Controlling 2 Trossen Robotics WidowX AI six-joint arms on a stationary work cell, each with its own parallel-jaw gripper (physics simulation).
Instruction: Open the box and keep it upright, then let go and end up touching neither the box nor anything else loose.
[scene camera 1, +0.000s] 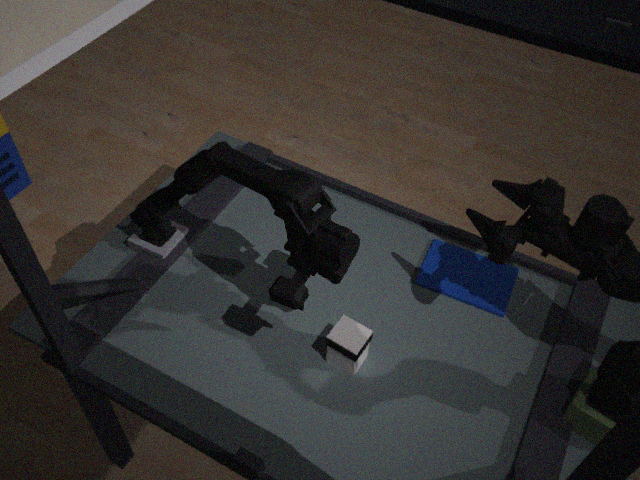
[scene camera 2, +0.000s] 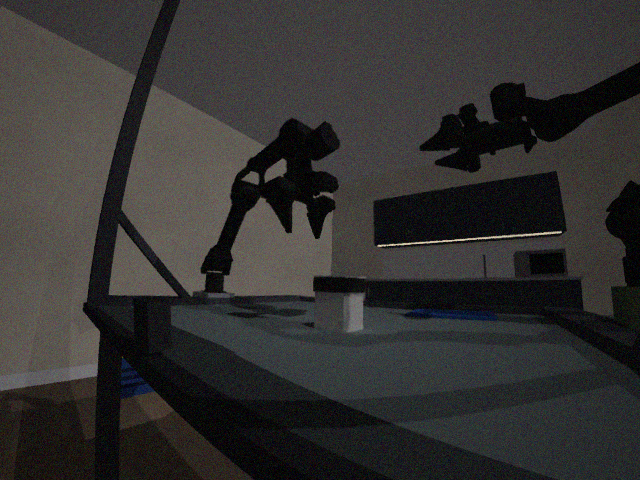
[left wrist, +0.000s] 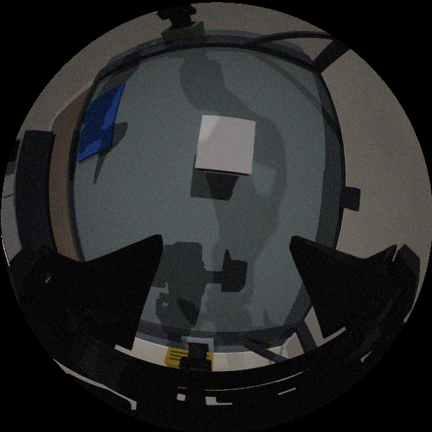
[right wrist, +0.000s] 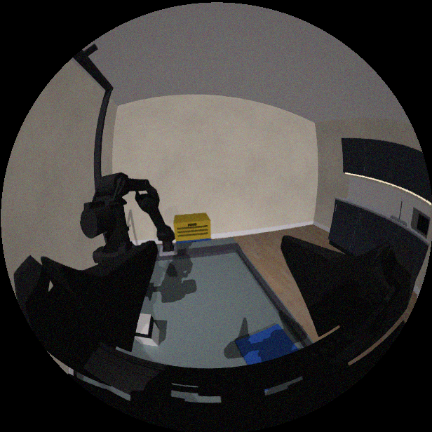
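Where they show: left gripper, fingertip midpoint: (scene camera 1: 312, 291) (scene camera 2: 304, 236); right gripper, fingertip midpoint: (scene camera 1: 479, 195) (scene camera 2: 427, 156); left arm's base, link origin: (scene camera 1: 158, 233) (scene camera 2: 213, 292); right arm's base, link origin: (scene camera 1: 608, 401).
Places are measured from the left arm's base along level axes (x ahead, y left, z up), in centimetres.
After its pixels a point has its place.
A small white box (scene camera 1: 347, 357) @(x 54.4, y -10.6, z 2.6 cm) (scene camera 2: 338, 311) @(x 55.0, y -10.7, z 0.1 cm) (right wrist: 149, 340) stands upright on the table, with its lid shut on top. The lid (scene camera 1: 349, 333) @(x 53.1, y -7.4, z 6.1 cm) (scene camera 2: 339, 284) @(x 55.2, y -11.0, z 4.6 cm) (left wrist: 226, 145) has a white top and a dark rim. My left gripper (scene camera 2: 303, 235) @(x 44.4, y -7.3, z 14.4 cm) (left wrist: 229, 242) is open and empty, pointing down above the table beside the box and apart from it; in scene camera 1 it hangs to the left of the box. My right gripper (scene camera 1: 480, 197) @(x 67.2, y 10.9, z 35.7 cm) (scene camera 2: 428, 155) @(x 67.2, y 10.9, z 35.7 cm) (right wrist: 220, 245) is open and empty, held high at the right, far from the box. In the right wrist view its finger hides part of the box.
A flat blue mat or tray (scene camera 1: 467, 281) @(x 69.6, y 23.8, z -2.6 cm) (scene camera 2: 452, 314) @(x 69.7, y 20.8, z -2.6 cm) (left wrist: 102, 122) (right wrist: 267, 344) lies on the table near the edge, below my right gripper in scene camera 1. A dark frame post (scene camera 1: 62, 335) @(x 5.6, y -34.6, z 8.4 cm) (scene camera 2: 124, 144) @(x 5.6, y -34.8, z 36.9 cm) rises at the left. A yellow crate (right wrist: 192, 227) stands beyond the table.
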